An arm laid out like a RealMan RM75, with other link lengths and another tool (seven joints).
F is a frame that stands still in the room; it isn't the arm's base.
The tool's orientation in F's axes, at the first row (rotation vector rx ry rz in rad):
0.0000, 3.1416, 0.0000
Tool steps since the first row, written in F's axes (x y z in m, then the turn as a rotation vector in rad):
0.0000, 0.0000, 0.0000, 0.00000, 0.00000, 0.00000
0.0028, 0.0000, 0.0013, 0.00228, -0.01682, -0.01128
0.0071, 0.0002, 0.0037, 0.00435, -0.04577, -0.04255
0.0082, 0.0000, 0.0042, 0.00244, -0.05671, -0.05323
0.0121, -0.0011, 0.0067, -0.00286, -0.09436, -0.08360
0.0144, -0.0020, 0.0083, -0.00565, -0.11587, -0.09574
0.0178, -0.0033, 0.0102, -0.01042, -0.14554, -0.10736
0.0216, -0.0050, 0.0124, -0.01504, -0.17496, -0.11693
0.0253, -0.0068, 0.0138, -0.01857, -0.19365, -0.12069
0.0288, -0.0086, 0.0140, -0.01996, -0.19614, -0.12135
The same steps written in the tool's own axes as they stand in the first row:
0.0000, 0.0000, 0.0000, 0.00000, 0.00000, 0.00000
-0.0028, 0.0000, -0.0013, -0.00228, -0.01682, 0.01128
-0.0071, 0.0002, -0.0037, -0.00435, -0.04577, 0.04255
-0.0082, 0.0000, -0.0042, -0.00244, -0.05671, 0.05323
-0.0121, -0.0011, -0.0067, 0.00286, -0.09436, 0.08360
-0.0144, -0.0020, -0.0083, 0.00565, -0.11587, 0.09574
-0.0178, -0.0033, -0.0102, 0.01042, -0.14554, 0.10736
-0.0216, -0.0050, -0.0124, 0.01504, -0.17496, 0.11693
-0.0253, -0.0068, -0.0138, 0.01857, -0.19365, 0.12069
-0.0288, -0.0086, -0.0140, 0.01996, -0.19614, 0.12135

